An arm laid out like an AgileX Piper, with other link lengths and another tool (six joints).
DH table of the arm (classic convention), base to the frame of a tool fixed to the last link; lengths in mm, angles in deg. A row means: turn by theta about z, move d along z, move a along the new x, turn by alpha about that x. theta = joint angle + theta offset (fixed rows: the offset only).
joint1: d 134.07  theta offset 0  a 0  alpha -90
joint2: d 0  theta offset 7.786  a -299.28  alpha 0
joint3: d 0  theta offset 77.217  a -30.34  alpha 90
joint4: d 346.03  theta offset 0  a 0  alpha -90
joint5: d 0  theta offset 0  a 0  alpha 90
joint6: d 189.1  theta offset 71.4  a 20.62  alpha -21
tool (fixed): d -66.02  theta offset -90  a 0  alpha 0
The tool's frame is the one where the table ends.
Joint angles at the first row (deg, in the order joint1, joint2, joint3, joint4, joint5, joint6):
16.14, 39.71, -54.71, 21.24, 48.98, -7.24
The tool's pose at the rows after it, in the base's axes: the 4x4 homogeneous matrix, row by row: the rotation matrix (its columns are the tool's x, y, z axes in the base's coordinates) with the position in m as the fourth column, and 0 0 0 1 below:
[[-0.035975 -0.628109 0.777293 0.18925], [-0.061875 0.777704 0.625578 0.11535], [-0.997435 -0.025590 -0.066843 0.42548], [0 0 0 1]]
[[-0.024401 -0.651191 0.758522 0.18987], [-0.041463 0.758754 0.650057 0.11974], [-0.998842 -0.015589 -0.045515 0.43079], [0 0 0 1]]
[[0.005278 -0.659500 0.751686 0.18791], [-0.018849 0.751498 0.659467 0.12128], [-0.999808 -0.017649 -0.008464 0.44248], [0 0 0 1]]
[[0.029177 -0.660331 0.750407 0.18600], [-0.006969 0.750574 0.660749 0.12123], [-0.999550 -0.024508 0.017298 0.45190], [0 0 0 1]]
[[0.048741 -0.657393 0.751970 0.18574], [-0.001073 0.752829 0.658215 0.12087], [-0.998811 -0.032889 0.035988 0.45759], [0 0 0 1]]
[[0.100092 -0.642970 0.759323 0.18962], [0.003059 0.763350 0.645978 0.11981], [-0.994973 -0.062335 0.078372 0.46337], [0 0 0 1]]
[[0.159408 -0.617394 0.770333 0.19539], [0.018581 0.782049 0.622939 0.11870], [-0.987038 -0.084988 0.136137 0.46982], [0 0 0 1]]
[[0.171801 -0.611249 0.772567 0.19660], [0.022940 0.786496 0.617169 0.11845], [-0.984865 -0.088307 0.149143 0.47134], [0 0 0 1]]
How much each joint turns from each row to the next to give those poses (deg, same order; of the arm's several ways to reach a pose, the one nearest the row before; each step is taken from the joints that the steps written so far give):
0.00, 1.97, -0.63, 5.88, -0.46, -4.19
0.00, 0.68, -0.78, 2.88, -0.06, -2.05
0.00, 0.06, -1.42, 1.52, -0.35, -0.85
0.00, -0.05, -1.21, 0.41, -0.21, -0.17
0.00, 0.00, -0.69, 0.05, -0.50, -0.15
0.00, 0.00, -0.27, 0.00, -2.58, -1.19
0.00, 0.00, 0.00, 0.19, -3.84, -0.94
0.00, 0.00, 0.00, 0.06, -0.85, -0.13

